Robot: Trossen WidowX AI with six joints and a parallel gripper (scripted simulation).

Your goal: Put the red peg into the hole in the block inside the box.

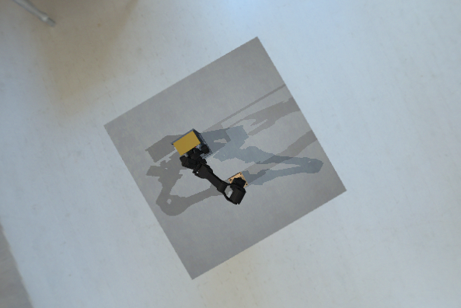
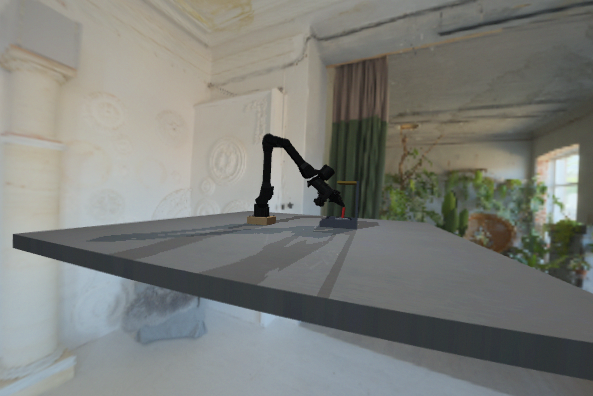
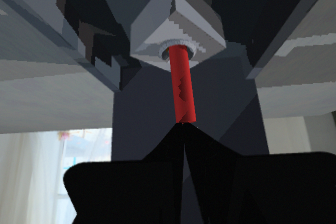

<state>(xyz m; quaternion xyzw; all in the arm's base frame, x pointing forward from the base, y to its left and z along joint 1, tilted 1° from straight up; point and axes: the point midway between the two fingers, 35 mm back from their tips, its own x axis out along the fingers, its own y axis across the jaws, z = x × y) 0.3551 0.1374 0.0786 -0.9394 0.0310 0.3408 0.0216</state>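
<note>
My gripper tip is 4 cm above the red peg and 1 cm past it. Also, from my gripper tip: yellow roof: 12 cm above, 1 cm ahead; back wall: 6 cm ahead, 2 cm above.
</note>
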